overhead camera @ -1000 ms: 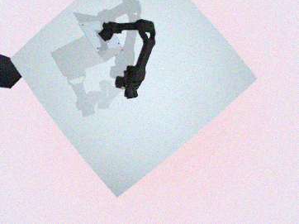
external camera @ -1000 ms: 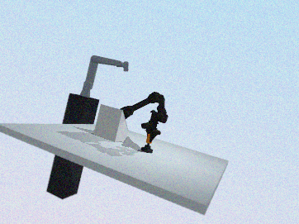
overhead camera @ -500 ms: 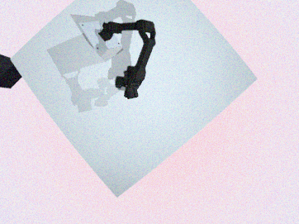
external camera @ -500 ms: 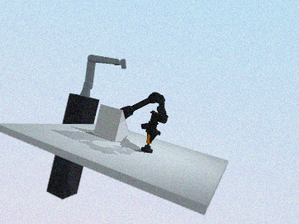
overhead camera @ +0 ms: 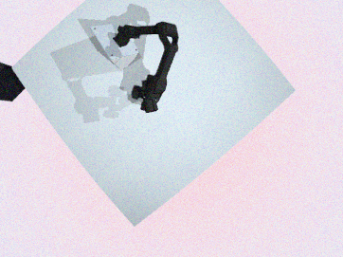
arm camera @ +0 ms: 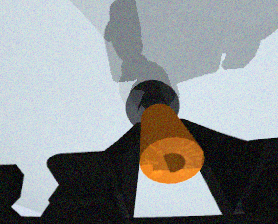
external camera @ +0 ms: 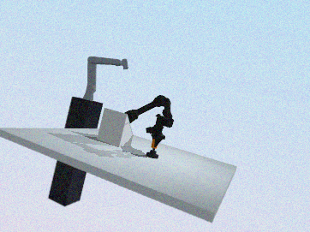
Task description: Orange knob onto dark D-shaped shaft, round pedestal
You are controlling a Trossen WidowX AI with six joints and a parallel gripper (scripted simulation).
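The orange knob is 2 cm above my gripper tip. Round my gripper tip: dark round pedestal (4 cm below).
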